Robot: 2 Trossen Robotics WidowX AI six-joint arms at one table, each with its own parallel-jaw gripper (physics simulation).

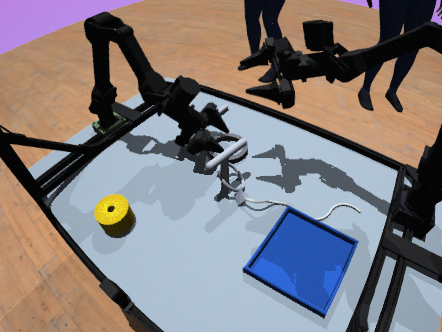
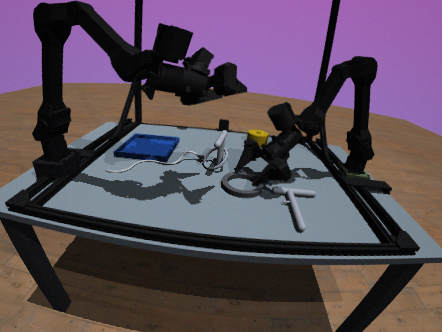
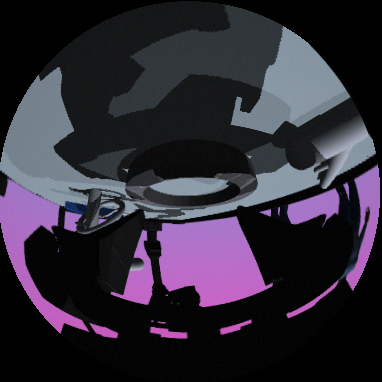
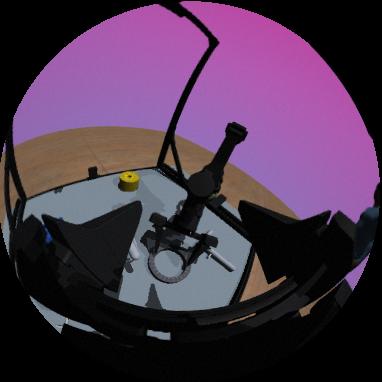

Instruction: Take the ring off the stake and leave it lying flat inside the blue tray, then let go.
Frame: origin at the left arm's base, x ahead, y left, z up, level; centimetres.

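Where they show: left gripper, fingertip midpoint: (image 1: 226, 142) (image 2: 243, 177) (image 3: 190, 212) (image 4: 171, 259); right gripper, fingertip midpoint: (image 1: 242, 76) (image 2: 233, 93) (image 3: 176, 333) (image 4: 191, 205); left arm's base, link origin: (image 1: 108, 121) (image 2: 354, 169); right arm's base, link origin: (image 1: 418, 203) (image 2: 56, 155) (image 3: 151, 229).
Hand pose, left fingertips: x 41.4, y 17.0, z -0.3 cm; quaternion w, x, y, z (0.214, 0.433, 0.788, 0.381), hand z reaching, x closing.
Note:
Each offset is from my left fingertips to the centre of the thing. "*": to the spot under its first point.
A thin grey ring @(* dx +11.7, dy -7.6, dz -2.1 cm) (image 1: 242, 181) (image 2: 204, 159) hangs tilted around the post of the upright T-shaped stake @(dx +8.3, dy -9.4, dz -0.4 cm) (image 1: 226, 155) (image 2: 220, 139), which has a white crossbar. A thicker grey ring (image 2: 227, 186) (image 3: 135, 186) (image 4: 172, 279) lies flat on the table close by. My left gripper (image 1: 225, 140) (image 2: 245, 178) (image 3: 190, 212) is open and empty, low over the thick ring and beside the stake. The blue tray @(dx +35.9, dy -16.5, dz -1.8 cm) (image 1: 285, 245) (image 2: 142, 145) lies flat with no ring inside. My right gripper (image 1: 244, 80) (image 2: 232, 95) is open and empty, high above the table.
A white cord (image 1: 345, 204) (image 2: 150, 163) runs from a small grey block @(* dx +15.4, dy -12.8, dz -1.1 cm) (image 1: 241, 198) by the thin ring past the tray. Another white T-shaped piece @(dx -15.6, dy +8.8, dz -2.0 cm) (image 2: 296, 212) (image 3: 340, 137) (image 4: 220, 259) lies beside the thick ring. A yellow cylinder with a hole @(dx -4.7, dy -37.2, dz -0.5 cm) (image 1: 117, 220) (image 2: 258, 136) (image 4: 129, 181) stands apart.

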